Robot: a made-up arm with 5 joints. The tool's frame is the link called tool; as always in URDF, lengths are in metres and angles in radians. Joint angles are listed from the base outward. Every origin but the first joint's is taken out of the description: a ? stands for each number. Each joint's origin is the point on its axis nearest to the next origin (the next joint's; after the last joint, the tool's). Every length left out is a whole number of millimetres.
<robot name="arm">
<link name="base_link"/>
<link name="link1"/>
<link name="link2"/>
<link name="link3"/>
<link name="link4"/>
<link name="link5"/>
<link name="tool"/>
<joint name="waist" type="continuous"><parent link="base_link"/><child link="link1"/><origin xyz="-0.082 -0.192 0.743" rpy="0 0 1.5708"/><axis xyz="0 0 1"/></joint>
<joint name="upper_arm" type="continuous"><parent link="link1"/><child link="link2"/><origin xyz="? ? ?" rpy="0.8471 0.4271 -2.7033"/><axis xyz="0 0 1"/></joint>
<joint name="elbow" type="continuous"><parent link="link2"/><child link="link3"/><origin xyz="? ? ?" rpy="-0.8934 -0.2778 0.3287"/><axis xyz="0 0 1"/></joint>
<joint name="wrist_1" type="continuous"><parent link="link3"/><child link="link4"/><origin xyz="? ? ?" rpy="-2.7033 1.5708 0"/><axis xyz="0 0 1"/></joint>
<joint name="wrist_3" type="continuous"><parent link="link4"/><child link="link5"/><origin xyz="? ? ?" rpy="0 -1.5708 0"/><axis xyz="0 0 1"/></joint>
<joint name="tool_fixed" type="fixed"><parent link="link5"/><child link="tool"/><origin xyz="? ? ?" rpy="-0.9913 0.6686 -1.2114"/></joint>
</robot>
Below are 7 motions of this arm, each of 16 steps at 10 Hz.
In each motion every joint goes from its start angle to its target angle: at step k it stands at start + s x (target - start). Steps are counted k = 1, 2, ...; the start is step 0. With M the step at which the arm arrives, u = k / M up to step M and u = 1 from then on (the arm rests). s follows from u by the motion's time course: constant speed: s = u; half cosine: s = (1 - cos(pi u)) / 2; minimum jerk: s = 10 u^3 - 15 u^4 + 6 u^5.
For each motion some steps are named. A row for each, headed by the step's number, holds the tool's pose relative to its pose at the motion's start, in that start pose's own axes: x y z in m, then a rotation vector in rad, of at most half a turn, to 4 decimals.
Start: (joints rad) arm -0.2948 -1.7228 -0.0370 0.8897 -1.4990
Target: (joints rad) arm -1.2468 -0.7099 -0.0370 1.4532 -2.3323
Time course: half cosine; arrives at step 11
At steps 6, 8, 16:
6: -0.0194 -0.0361 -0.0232 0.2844 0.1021 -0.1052
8: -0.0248 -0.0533 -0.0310 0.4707 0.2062 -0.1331
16: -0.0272 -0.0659 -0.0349 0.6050 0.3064 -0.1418

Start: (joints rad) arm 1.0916 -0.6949 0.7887 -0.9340 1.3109
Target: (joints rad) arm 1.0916 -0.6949 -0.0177 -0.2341 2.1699
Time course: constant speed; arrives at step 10
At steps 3, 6, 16:
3: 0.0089 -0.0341 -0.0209 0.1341 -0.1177 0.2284
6: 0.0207 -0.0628 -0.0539 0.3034 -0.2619 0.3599
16: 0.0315 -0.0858 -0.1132 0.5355 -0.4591 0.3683

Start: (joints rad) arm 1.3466 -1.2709 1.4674 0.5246 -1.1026
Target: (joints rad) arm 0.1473 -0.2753 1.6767 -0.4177 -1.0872
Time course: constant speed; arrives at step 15
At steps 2, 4, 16:
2: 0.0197 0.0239 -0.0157 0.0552 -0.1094 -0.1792
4: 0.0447 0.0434 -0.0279 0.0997 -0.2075 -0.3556
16: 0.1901 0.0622 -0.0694 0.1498 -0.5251 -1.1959

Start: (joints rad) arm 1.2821 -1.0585 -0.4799 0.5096 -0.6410
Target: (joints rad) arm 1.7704 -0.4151 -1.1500 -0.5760 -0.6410
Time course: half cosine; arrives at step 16
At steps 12, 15, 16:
12: 0.2008 0.0866 -0.0606 0.0345 -0.9158 -1.0930
15: 0.2332 0.0791 -0.0537 0.0466 -1.1030 -1.2233
16: 0.2354 0.0785 -0.0530 0.0477 -1.1165 -1.2318

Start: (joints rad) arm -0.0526 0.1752 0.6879 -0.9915 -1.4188
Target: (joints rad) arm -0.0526 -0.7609 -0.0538 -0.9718 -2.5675
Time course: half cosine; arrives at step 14
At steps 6, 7, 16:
6: 0.0195 0.0821 0.0709 0.4729 0.5794 -0.6647
7: 0.0350 0.0975 0.0903 0.6061 0.7340 -0.8635
16: 0.1263 0.1198 0.1458 1.1520 1.3107 -1.8487

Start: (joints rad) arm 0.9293 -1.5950 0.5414 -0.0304 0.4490
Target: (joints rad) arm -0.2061 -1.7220 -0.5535 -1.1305 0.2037
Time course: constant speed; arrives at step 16
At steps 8, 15, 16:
8: 0.1313 -0.0864 0.0135 0.3981 0.4139 -1.1595
15: 0.1452 -0.2421 -0.0484 0.9548 0.9991 -1.7853
16: 0.1394 -0.2595 -0.0636 1.0473 1.0987 -1.8262

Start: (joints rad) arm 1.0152 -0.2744 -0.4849 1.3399 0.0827
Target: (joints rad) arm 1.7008 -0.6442 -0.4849 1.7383 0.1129
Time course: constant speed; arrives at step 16
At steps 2, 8, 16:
2: 0.0046 -0.0049 0.0065 -0.0137 0.0595 0.0861
8: 0.0291 -0.0194 0.0268 -0.0298 0.2597 0.3297
16: 0.0852 -0.0343 0.0465 0.0117 0.5668 0.6101

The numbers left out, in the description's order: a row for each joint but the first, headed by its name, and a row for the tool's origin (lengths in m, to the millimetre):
upper_arm: 0.038 -0.046 0
elbow: 0.04 -0.02 0
wrist_1: -0.086 0.079 0
wrist_3: -0.051 0.136 0
tool: -0.004 0.027 0

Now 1 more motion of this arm.
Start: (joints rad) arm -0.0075 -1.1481 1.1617 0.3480 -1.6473
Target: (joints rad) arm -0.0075 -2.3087 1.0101 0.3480 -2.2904
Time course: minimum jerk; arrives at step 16
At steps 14, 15, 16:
14: -0.0093 -0.0767 0.0888 0.8329 1.1922 0.6113
15: -0.0084 -0.0782 0.0895 0.8383 1.2117 0.6214
16: -0.0083 -0.0784 0.0896 0.8391 1.2149 0.6230

